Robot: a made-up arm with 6 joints. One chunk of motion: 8 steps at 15 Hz.
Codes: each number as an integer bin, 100 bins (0 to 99) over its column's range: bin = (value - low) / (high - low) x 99, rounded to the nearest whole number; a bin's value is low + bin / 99 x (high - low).
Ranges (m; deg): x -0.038..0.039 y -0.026..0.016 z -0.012..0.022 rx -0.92..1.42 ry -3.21..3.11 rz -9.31..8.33
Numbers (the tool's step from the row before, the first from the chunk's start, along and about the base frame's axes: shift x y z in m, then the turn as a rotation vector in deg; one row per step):
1: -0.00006 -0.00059 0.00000 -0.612 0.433 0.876
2: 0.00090 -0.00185 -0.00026 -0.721 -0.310 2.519
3: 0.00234 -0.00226 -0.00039 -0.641 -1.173 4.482
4: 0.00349 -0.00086 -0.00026 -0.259 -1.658 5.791
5: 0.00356 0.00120 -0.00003 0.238 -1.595 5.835
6: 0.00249 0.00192 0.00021 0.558 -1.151 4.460
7: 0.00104 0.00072 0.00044 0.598 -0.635 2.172
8: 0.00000 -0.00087 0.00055 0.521 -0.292 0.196
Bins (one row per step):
1: 49 60 35 13 57 57
2: 50 57 34 8 45 66
3: 52 56 34 12 32 77
4: 53 59 34 28 24 85
5: 53 64 35 49 25 85
6: 52 66 36 63 32 77
7: 50 63 36 64 40 64
8: 49 59 37 61 46 53

